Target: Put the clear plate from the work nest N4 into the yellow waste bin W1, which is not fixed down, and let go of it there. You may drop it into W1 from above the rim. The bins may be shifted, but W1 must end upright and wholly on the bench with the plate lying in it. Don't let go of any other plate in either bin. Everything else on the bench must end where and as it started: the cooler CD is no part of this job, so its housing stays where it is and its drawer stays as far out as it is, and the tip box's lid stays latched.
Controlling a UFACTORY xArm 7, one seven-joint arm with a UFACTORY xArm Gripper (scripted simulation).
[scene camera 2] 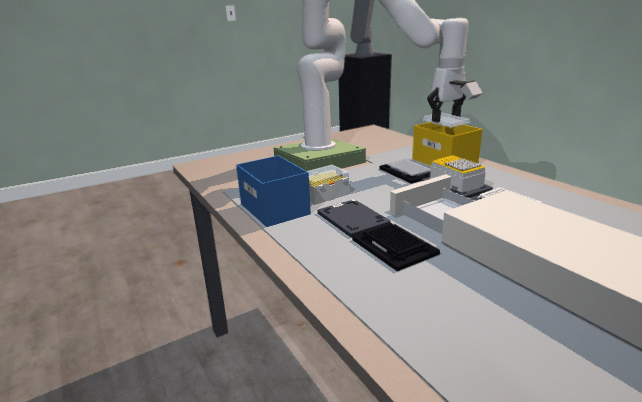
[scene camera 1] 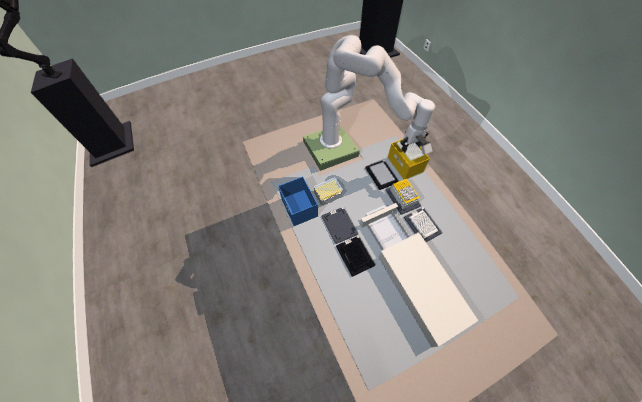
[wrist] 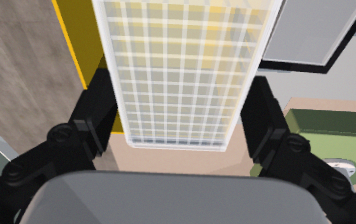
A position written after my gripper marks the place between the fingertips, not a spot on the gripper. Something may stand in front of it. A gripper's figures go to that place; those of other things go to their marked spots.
Labels:
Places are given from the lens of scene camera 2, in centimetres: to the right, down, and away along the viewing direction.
my gripper (scene camera 2: pixel 446 119): 41, -27, 145
blue bin (scene camera 2: pixel 280 193): -10, -2, 111

